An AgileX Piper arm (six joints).
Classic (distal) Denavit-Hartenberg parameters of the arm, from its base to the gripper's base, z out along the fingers. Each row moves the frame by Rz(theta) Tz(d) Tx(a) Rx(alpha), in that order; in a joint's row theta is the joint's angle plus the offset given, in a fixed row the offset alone. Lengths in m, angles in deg.
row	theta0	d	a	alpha
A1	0	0.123	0	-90
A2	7.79	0	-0.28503	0
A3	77.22	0	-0.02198	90
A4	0	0.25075	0	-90
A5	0	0	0	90
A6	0	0.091	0	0
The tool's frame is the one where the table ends.
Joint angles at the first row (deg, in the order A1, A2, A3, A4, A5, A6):
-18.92, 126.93, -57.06, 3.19, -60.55, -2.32
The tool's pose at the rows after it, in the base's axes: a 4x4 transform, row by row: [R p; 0 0 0 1], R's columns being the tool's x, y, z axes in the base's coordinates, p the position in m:
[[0.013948 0.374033 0.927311 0.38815], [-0.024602 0.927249 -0.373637 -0.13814], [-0.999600 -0.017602 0.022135 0.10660], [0 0 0 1]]
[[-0.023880 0.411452 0.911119 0.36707], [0.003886 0.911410 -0.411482 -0.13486], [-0.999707 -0.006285 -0.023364 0.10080], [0 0 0 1]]
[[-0.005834 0.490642 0.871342 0.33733], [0.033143 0.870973 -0.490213 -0.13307], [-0.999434 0.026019 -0.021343 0.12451], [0 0 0 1]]
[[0.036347 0.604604 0.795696 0.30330], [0.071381 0.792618 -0.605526 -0.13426], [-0.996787 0.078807 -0.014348 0.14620], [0 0 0 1]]
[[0.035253 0.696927 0.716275 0.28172], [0.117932 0.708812 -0.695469 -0.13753], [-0.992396 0.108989 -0.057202 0.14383], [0 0 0 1]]
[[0.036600 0.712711 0.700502 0.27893], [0.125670 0.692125 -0.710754 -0.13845], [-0.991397 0.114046 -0.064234 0.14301], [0 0 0 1]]
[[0.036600 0.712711 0.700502 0.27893], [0.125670 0.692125 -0.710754 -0.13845], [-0.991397 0.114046 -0.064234 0.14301], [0 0 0 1]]
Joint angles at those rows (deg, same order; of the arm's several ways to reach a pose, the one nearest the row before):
-18.92, 126.93, -55.55, 3.27, -67.69, -2.32
-18.92, 125.26, -50.12, 5.77, -68.90, -2.32
-18.92, 117.89, -42.93, 11.18, -69.10, -2.32
-18.92, 110.41, -36.17, 19.63, -69.53, -2.32
-18.92, 108.43, -32.58, 27.02, -69.50, -2.32
-18.92, 108.32, -32.24, 28.38, -69.50, -2.32
-18.92, 108.32, -32.24, 28.38, -69.50, -2.32

